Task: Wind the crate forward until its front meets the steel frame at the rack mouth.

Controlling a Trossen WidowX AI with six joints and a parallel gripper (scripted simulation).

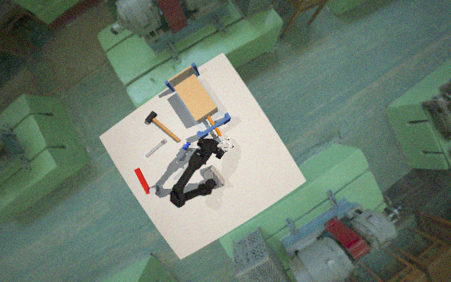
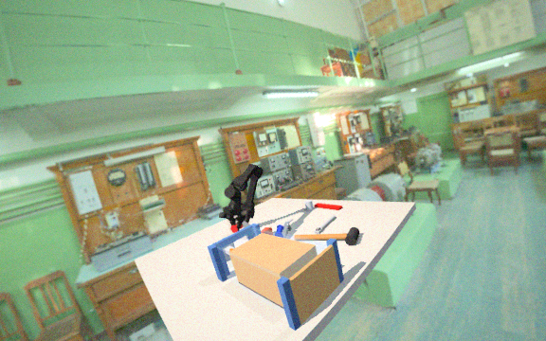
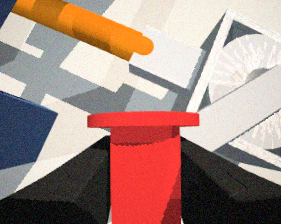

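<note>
Now: gripper tip 90 mm short of the blue steel frame, 70 mm to the left of it and 30 mm above it. From my gripper tip the other things lie so: blue knob (200 mm to the left, 110 mm ahead, 90 mm below); then red knob (20 mm to the left, 10 mm behind); then winch (100 mm below, 80 mm behind, 70 mm to the right).
</note>
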